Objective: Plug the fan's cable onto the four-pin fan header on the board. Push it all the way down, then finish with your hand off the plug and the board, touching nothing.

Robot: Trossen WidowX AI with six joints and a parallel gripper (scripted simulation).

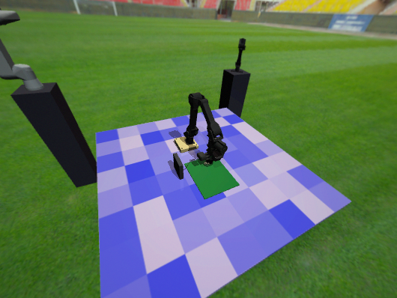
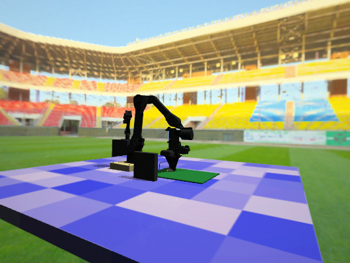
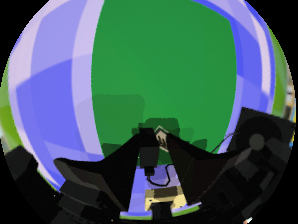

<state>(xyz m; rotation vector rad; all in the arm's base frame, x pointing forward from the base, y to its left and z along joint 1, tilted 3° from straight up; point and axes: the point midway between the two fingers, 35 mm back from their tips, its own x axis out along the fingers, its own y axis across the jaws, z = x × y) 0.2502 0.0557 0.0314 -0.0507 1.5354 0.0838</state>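
The black plug lies 1 cm behind my gripper tip, 1 cm to the left of it and 1 cm above it. From my gripper tip the other things lie so: black fan 22 cm to the right, 4 cm above; green board 8 cm ahead, 4 cm to the right, 3 cm below; pale header 1 cm behind, 2 cm to the right, 2 cm below.
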